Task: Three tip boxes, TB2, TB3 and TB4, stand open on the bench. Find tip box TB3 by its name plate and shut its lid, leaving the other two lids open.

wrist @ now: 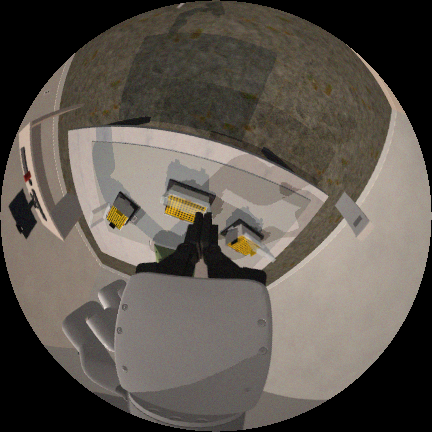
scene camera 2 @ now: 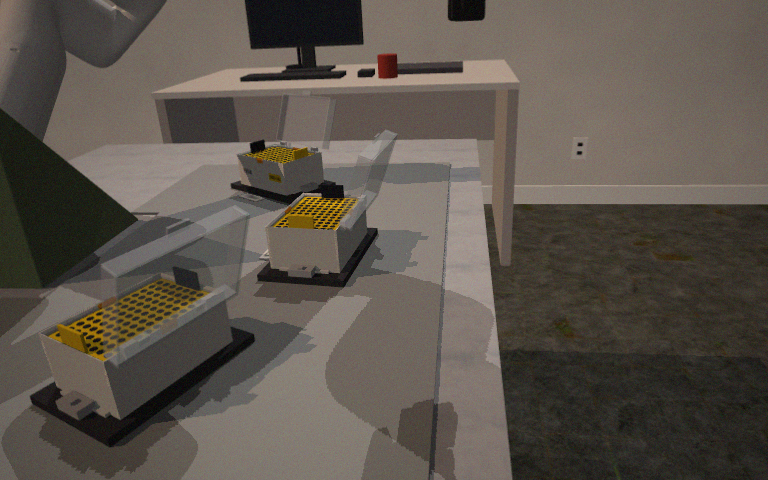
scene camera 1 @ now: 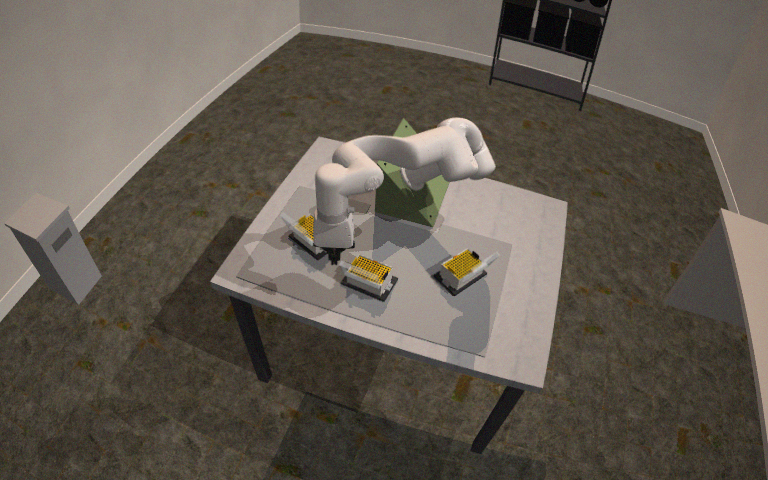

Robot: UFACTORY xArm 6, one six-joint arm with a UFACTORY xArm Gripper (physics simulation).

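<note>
Three white tip boxes with yellow racks stand on dark bases, clear lids open. TB3 is the middle one; its raised lid stands along the side towards the bench's front edge. TB2 is left in scene camera 1, partly hidden by the arm. TB4 is right there. Name plates are unreadable now. My gripper is shut and empty, pointing down above the bench between TB2 and TB3; it does not show in scene camera 2.
The green robot mount stands at the back of the bench. A thin mat lies under the boxes. The desk beyond carries a monitor and a red mug. A shelf unit stands far behind.
</note>
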